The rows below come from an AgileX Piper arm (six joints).
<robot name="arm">
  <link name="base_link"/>
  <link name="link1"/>
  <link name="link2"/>
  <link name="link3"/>
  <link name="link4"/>
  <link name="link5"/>
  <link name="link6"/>
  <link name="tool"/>
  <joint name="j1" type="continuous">
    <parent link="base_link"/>
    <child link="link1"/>
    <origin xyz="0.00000 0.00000 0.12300" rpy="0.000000 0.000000 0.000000"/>
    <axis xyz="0 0 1"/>
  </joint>
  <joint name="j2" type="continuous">
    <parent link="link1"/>
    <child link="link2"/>
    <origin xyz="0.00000 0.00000 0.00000" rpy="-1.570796 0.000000 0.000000"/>
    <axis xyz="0 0 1"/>
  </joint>
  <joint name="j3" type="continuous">
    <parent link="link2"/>
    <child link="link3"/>
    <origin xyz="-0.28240 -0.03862 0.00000" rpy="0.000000 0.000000 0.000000"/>
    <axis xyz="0 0 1"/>
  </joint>
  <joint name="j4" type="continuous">
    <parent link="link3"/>
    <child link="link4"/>
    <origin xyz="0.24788 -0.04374 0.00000" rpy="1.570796 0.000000 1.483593"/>
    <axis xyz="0 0 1"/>
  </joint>
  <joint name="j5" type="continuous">
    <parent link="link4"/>
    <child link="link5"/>
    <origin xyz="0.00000 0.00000 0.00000" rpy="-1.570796 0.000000 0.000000"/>
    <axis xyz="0 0 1"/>
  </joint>
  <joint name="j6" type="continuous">
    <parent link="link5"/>
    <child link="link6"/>
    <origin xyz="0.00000 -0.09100 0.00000" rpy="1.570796 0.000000 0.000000"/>
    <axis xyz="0 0 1"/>
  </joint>
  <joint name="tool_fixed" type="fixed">
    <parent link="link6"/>
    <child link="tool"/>
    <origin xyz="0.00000 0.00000 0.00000" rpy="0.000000 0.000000 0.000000"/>
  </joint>
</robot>
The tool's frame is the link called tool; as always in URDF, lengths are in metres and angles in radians. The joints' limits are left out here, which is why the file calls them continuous.
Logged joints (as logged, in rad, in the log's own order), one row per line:
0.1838 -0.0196 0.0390 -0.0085 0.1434 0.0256
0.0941 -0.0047 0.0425 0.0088 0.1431 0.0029
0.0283 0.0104 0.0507 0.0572 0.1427 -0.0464
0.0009 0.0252 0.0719 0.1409 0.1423 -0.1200
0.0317 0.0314 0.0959 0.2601 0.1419 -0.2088
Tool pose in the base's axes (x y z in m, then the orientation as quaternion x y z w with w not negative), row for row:
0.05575 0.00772 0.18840 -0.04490 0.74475 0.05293 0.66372
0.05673 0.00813 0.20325 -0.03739 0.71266 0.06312 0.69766
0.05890 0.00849 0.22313 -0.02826 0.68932 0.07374 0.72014
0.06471 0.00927 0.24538 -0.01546 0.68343 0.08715 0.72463
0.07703 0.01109 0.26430 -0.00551 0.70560 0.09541 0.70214
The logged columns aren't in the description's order. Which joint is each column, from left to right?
Columns, left to right: j5, j4, j6, j2, j1, j3.
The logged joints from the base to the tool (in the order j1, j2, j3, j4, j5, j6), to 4 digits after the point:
0.1434 -0.0085 0.0256 -0.0196 0.1838 0.0390
0.1431 0.0088 0.0029 -0.0047 0.0941 0.0425
0.1427 0.0572 -0.0464 0.0104 0.0283 0.0507
0.1423 0.1409 -0.1200 0.0252 0.0009 0.0719
0.1419 0.2601 -0.2088 0.0314 0.0317 0.0959

